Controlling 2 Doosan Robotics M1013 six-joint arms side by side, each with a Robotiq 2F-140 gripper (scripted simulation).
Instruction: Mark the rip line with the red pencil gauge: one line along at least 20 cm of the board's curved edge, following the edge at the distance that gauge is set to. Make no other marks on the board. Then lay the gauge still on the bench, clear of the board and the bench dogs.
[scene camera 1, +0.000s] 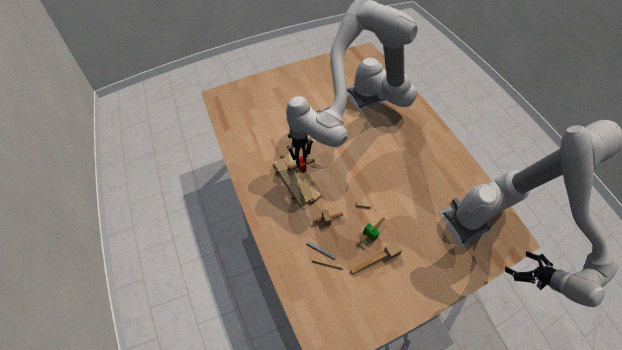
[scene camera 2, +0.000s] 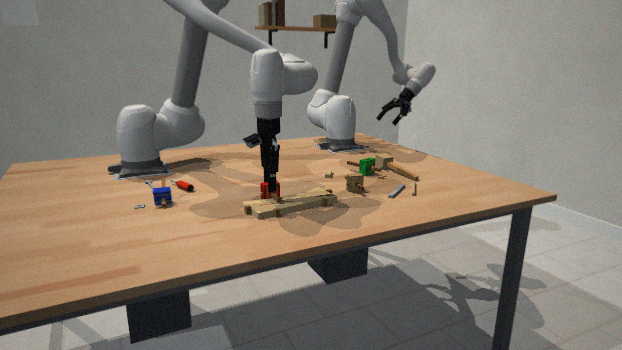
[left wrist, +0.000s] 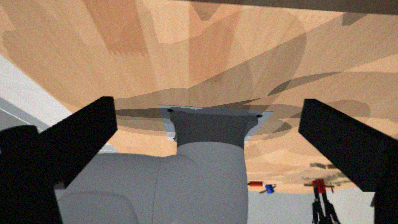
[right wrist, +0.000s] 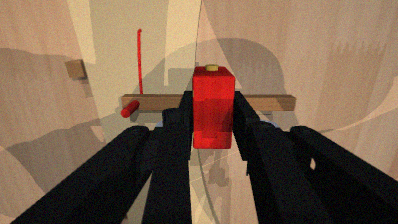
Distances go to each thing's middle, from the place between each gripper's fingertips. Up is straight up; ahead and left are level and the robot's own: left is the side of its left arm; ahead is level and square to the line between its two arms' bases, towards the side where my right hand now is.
Labels:
The red pencil gauge (right wrist: 213, 88) lies 1 cm ahead of my right hand (scene camera 2: 270, 189), 2 cm to the right of it and 4 cm below it. From my right hand the other things lie so: pale board (scene camera 1: 297, 183) (6 cm ahead, 5 cm to the left, 7 cm below).
I see the pale board 950 mm to the right of my left hand (scene camera 1: 516, 261), 700 mm ahead of it and 110 mm below it. The rest, counted from my left hand: red pencil gauge: 1020 mm to the right, 650 mm ahead, 80 mm below.

